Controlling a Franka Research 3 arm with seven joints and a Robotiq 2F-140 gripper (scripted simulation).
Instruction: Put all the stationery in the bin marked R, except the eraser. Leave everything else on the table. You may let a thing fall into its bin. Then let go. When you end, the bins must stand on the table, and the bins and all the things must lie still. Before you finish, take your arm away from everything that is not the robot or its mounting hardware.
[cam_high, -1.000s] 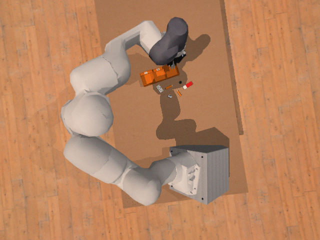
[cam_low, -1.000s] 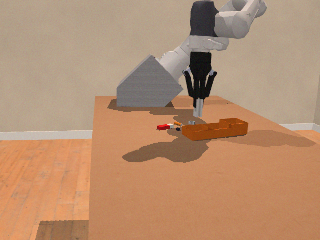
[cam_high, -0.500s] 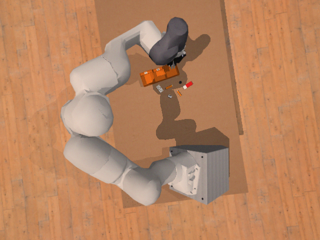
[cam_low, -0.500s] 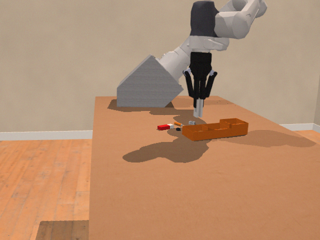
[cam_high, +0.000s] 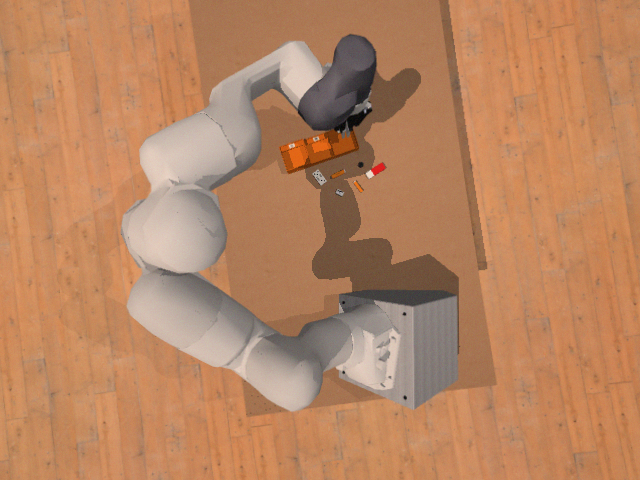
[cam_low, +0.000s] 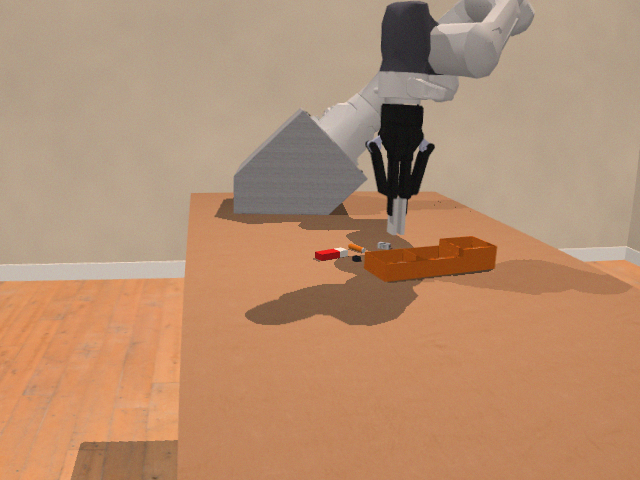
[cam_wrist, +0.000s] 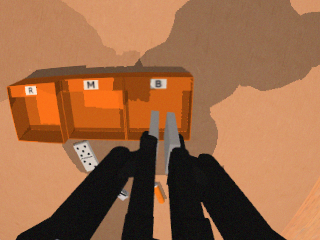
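My gripper is now 90 mm above the orange bin, 80 mm to the right of it and 30 mm past it. The rest, counted from my hand: white eraser 110 mm behind, 100 mm to the right, 100 mm below; white domino 120 mm behind, 100 mm below, 80 mm to the left; small black piece 100 mm below, 80 mm behind, 60 mm to the right.
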